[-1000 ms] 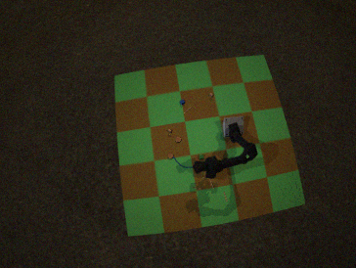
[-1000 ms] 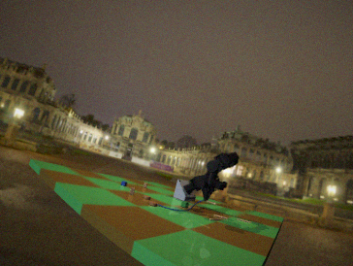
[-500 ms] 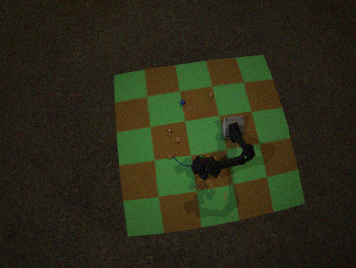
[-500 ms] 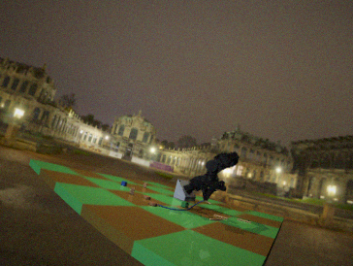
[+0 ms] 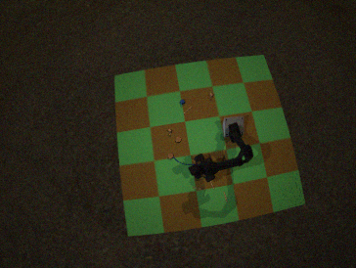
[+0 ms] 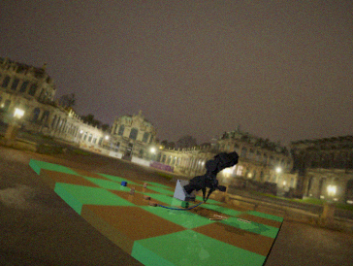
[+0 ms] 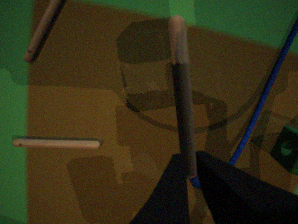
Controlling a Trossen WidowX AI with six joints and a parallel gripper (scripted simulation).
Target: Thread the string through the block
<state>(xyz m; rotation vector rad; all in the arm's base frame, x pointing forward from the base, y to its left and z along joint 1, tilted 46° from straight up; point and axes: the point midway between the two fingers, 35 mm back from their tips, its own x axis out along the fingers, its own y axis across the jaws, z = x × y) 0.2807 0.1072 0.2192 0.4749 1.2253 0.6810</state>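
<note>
My gripper tip is now 10 mm short of the thin wooden stick. The rest, counted from my gripper tip: blue object (560 mm to the right, 50 mm below); round wooden button (190 mm ahead, 180 mm to the right, 60 mm below); green block (110 mm to the right, 50 mm below, 10 mm behind).
</note>
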